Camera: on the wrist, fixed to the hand. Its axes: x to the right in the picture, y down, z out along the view.
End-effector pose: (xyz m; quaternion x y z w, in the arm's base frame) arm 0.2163 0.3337 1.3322 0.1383 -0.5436 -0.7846 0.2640
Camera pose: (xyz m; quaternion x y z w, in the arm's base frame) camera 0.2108 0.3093 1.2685 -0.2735 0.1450 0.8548 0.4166
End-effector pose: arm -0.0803 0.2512 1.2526 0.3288 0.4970 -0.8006 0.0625
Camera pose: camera -0.0956 0.3146 1.2735 0.2645 -0.7271 0.5303 0.3466
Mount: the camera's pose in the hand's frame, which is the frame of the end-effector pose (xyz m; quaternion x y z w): 0.0139 -0.0539 -0.0399 -0.2211 -0.1684 -0.6812 0.6773
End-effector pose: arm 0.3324 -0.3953 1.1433 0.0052 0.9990 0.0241 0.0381
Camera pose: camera 0.3150 -0.4509 1.1794 -0.6813 0.6684 0.2104 0.2116
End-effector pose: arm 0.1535 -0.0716 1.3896 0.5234 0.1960 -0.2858 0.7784
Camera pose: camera 0.1288 -0.0535 1.3283 0.0008 0.4214 -0.7686 0.4813
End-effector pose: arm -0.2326 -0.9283 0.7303 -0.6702 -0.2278 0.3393 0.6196
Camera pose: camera -0.1877 -0.9383 0.7811 -0.3786 -0.7901 -0.1298 0.4642
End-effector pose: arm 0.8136 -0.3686 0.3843 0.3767 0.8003 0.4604 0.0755
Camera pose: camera 0.7564 -0.4021 0.3672 -0.2292 0.6841 0.3739 0.5828
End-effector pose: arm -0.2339 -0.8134 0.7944 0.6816 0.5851 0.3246 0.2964
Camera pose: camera -0.2965 -0.7911 0.7780 0.0522 0.7389 0.0325 0.6711
